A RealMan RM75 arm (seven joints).
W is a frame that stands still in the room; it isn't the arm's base.
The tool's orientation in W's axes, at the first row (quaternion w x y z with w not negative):
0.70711 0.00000 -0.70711 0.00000
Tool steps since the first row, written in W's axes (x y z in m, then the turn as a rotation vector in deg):
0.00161 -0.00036 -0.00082 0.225 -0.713 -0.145
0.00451 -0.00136 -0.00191 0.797 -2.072 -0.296
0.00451 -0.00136 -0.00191 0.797 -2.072 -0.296
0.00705 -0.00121 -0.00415 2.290 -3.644 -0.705
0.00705 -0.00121 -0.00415 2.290 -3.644 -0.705
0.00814 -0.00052 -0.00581 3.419 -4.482 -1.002
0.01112 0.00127 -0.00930 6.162 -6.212 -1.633
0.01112 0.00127 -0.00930 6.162 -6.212 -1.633
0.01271 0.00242 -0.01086 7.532 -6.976 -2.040
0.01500 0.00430 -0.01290 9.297 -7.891 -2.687
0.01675 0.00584 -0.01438 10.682 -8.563 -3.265
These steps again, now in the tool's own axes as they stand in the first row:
-0.00082 -0.00036 -0.00161 -0.145 -0.713 -0.225
-0.00191 -0.00136 -0.00451 -0.296 -2.072 -0.797
-0.00191 -0.00136 -0.00451 -0.296 -2.072 -0.797
-0.00415 -0.00121 -0.00705 -0.705 -3.644 -2.290
-0.00415 -0.00121 -0.00705 -0.705 -3.644 -2.290
-0.00581 -0.00052 -0.00814 -1.002 -4.482 -3.419
-0.00930 0.00127 -0.01112 -1.633 -6.212 -6.162
-0.00930 0.00127 -0.01112 -1.633 -6.212 -6.162
-0.01086 0.00242 -0.01271 -2.040 -6.976 -7.532
-0.01290 0.00430 -0.01500 -2.687 -7.891 -9.297
-0.01438 0.00584 -0.01675 -3.265 -8.563 -10.682

